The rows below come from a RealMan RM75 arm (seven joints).
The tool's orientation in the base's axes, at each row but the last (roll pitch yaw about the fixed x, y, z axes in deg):
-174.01, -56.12, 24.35
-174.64, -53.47, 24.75
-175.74, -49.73, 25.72
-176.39, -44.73, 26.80
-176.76, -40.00, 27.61
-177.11, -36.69, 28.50
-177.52, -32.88, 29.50
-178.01, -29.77, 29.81
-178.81, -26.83, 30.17
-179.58, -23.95, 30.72
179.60, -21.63, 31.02
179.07, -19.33, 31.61
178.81, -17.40, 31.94
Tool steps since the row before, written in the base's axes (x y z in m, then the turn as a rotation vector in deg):
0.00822, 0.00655, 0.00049, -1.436, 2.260, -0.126
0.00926, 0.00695, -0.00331, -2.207, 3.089, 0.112
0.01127, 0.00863, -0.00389, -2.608, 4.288, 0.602
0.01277, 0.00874, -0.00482, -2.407, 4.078, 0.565
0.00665, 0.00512, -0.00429, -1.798, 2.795, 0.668
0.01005, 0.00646, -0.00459, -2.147, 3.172, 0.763
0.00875, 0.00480, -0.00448, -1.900, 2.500, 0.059
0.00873, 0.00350, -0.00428, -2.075, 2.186, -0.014
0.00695, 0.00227, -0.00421, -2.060, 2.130, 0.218
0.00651, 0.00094, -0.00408, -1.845, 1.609, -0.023
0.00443, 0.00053, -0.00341, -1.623, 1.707, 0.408
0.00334, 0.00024, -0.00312, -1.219, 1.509, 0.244
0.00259, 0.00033, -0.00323, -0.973, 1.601, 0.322
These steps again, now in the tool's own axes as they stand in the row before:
0.00609, -0.00171, 0.00841, -0.314, -2.662, 0.036
0.00408, -0.00139, 0.01124, -0.333, -3.773, -0.287
0.00602, -0.00190, 0.01330, 0.143, -5.038, -0.389
0.00751, -0.00114, 0.01432, 0.178, -4.755, -0.321
0.00357, -0.00097, 0.00867, 0.201, -3.344, -0.515
0.00681, -0.00034, 0.01083, 0.157, -3.849, -0.642
0.00595, 0.00053, 0.00917, -0.323, -3.121, -0.144
0.00596, 0.00159, 0.00829, -0.626, -2.938, -0.240
0.00448, 0.00168, 0.00695, -0.536, -2.887, -0.455
0.00390, 0.00256, 0.00618, -0.708, -2.328, -0.272
0.00253, 0.00180, 0.00468, -0.325, -2.295, -0.584
0.00177, 0.00148, 0.00395, -0.153, -1.919, -0.343
0.00130, 0.00101, 0.00381, 0.117, -1.867, -0.340

